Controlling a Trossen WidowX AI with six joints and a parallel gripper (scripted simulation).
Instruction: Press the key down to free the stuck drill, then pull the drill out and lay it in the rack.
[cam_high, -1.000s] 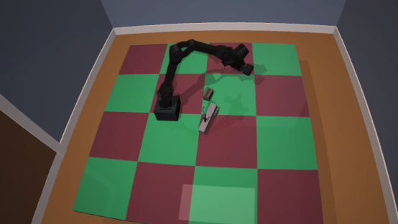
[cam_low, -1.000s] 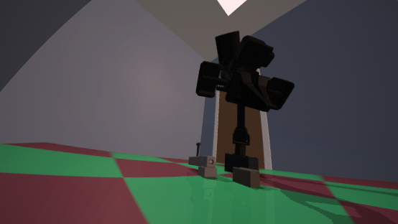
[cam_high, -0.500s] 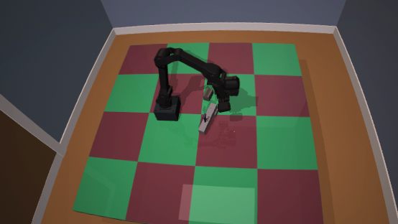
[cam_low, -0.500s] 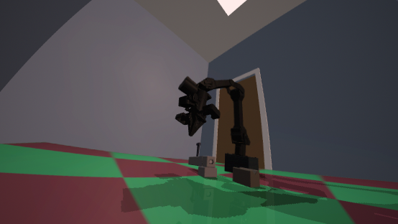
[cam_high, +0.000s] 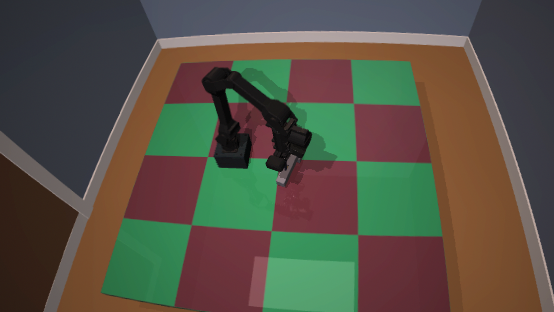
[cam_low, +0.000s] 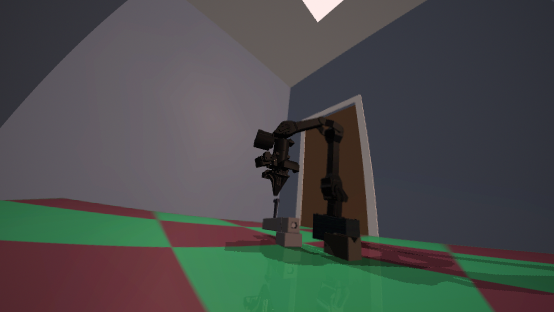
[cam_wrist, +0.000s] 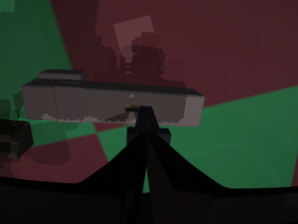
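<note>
Now: gripper tip 1 cm past the key and 4 cm above it. Also, from my gripper tip: grey holder block: 1 cm ahead, 4 cm to the left, 9 cm below; dark rack: 1 cm ahead, 22 cm to the left, 11 cm below; drill: 2 cm ahead, 6 cm to the left, 8 cm below.
</note>
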